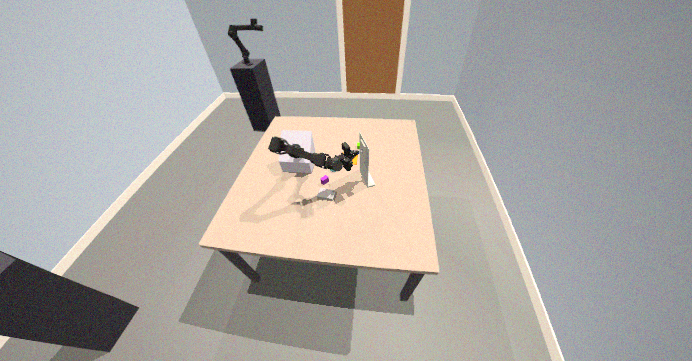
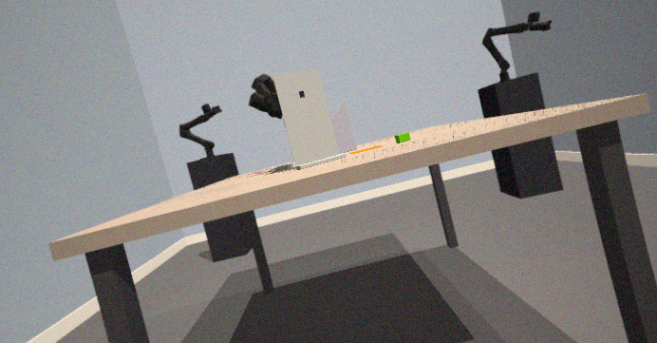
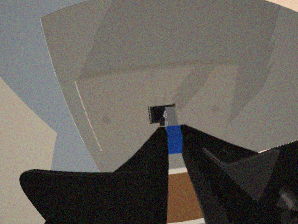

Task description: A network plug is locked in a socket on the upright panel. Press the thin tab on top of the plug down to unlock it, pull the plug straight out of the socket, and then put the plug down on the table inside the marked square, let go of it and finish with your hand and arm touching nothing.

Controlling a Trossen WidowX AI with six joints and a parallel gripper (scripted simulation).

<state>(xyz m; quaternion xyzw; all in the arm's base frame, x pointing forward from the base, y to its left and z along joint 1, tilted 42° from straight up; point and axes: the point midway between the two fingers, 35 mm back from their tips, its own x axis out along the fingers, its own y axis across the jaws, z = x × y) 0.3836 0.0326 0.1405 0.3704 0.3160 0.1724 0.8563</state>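
My gripper tip is 10 cm past the orange marked square, 19 cm to the right of it and 24 cm above it. From my gripper tip the other things lie so: cyan block (19 cm behind, 6 cm to the left, 23 cm below); then upright white panel (4 cm ahead, 2 cm to the left, 10 cm below); then network plug (right at my gripper tip).
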